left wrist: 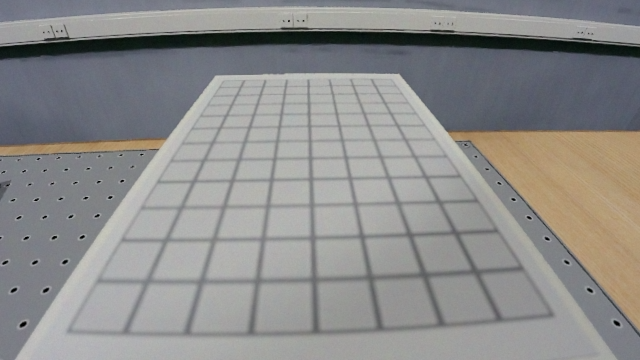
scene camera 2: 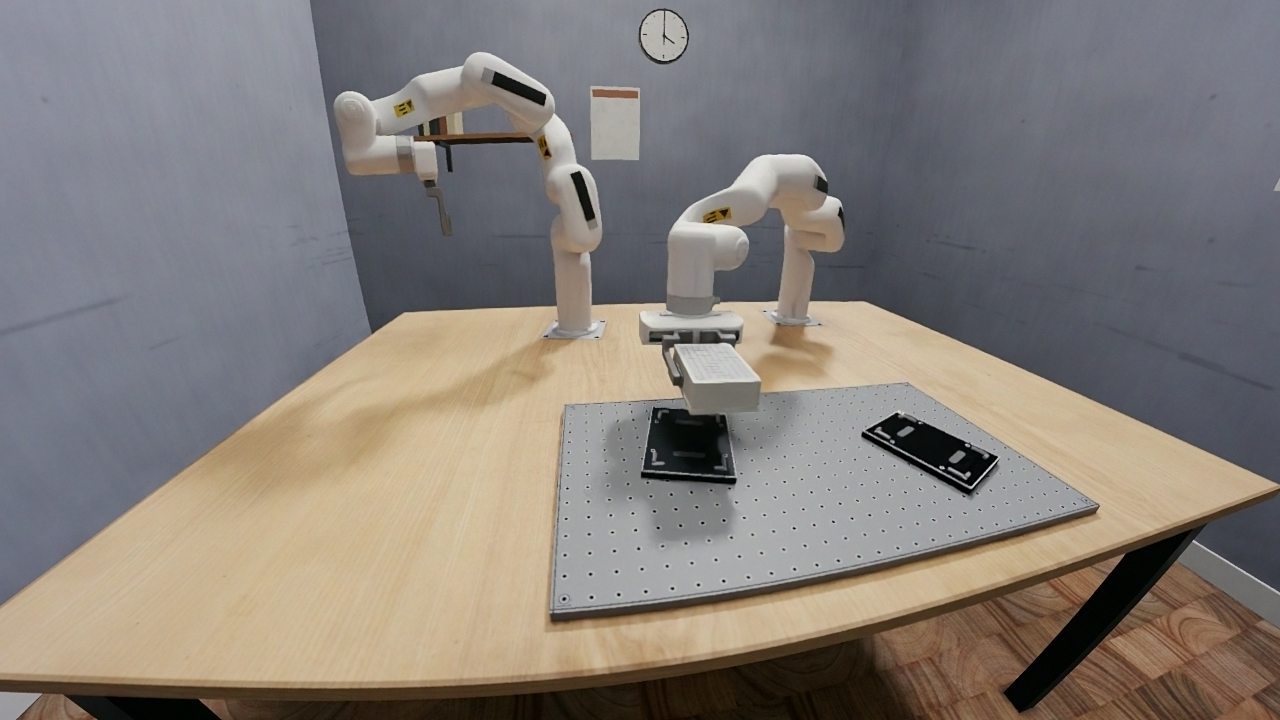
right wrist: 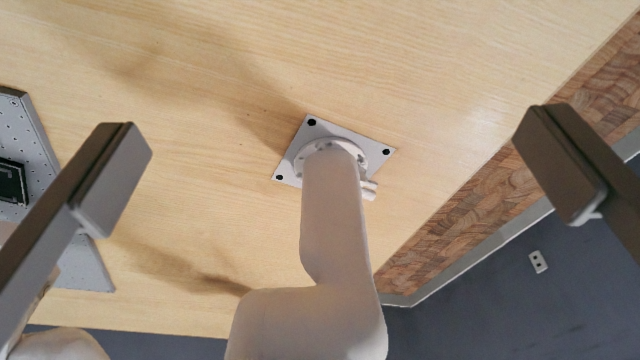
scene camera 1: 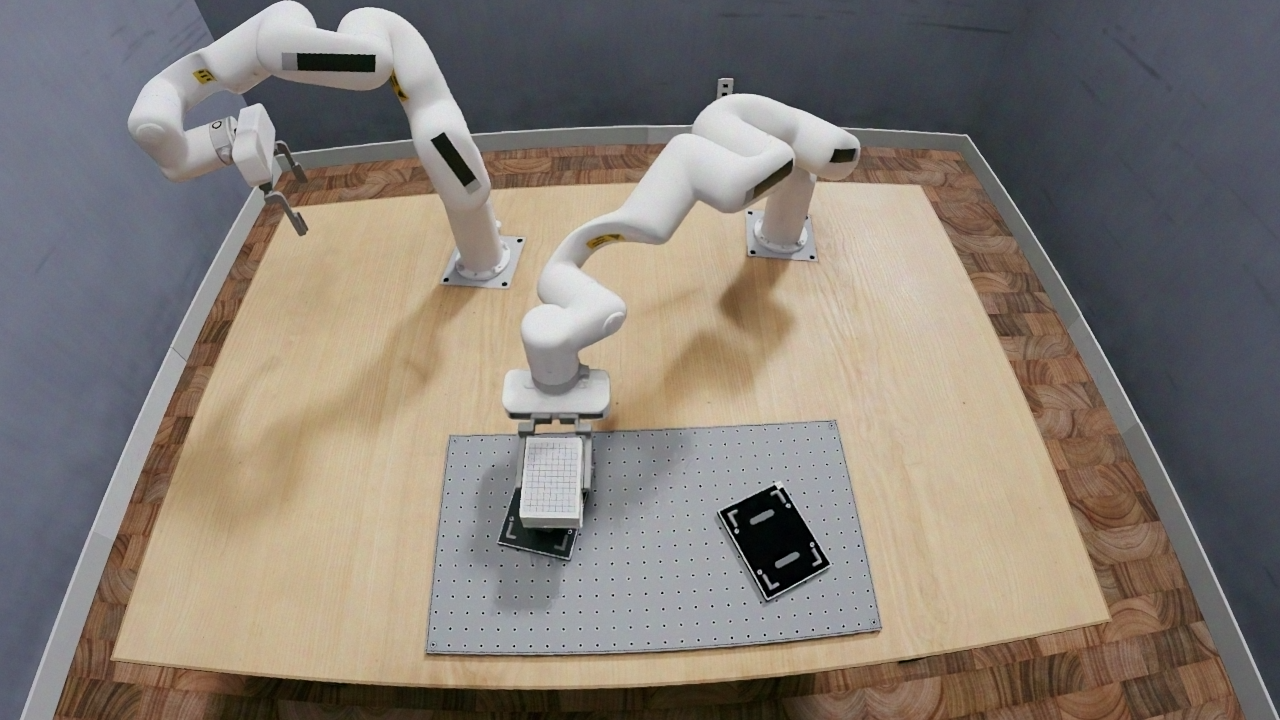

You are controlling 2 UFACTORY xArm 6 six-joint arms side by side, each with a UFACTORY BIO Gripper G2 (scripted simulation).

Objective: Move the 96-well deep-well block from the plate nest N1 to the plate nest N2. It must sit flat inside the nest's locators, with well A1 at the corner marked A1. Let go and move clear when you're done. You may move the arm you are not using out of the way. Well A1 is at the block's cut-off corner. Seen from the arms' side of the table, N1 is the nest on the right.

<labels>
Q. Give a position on a white deep-well block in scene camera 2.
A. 717,380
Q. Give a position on a nest N1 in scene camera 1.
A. At 533,539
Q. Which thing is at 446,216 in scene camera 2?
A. My right gripper.
</labels>
